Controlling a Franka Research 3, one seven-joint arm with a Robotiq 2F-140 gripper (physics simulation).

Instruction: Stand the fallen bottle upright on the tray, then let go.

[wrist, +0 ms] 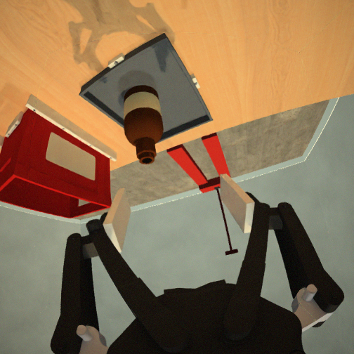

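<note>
I can see my gripper (174, 193) here, along with a brown bottle (143, 127), and there's a pale strip (42, 109) as well.
</note>
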